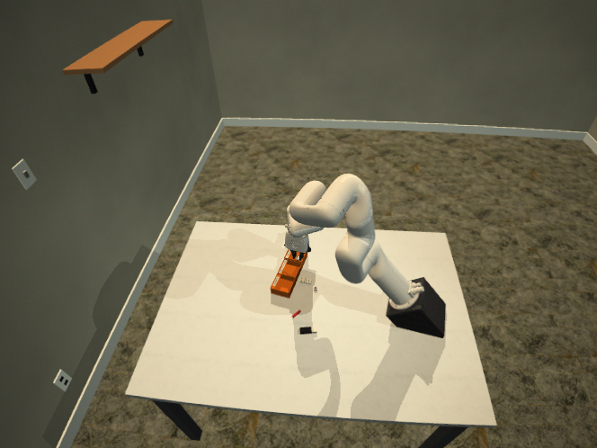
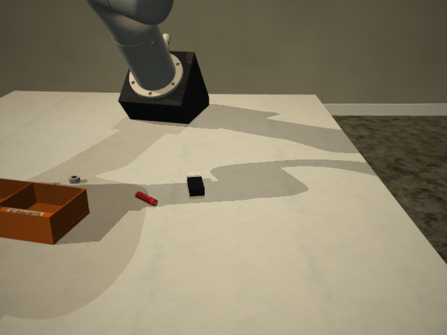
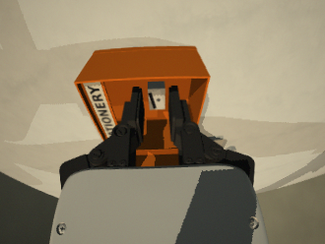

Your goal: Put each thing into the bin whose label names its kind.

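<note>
Now: hand 2 cm above the grey ribbed block. Also, from my hand: white domino 6 cm behind, 11 cm to the left, 3 cm below; then grey nut 12 cm behind, 14 cm to the left, 3 cm below; then red battery 7 cm behind, 28 cm to the left, 3 cm below.
</note>
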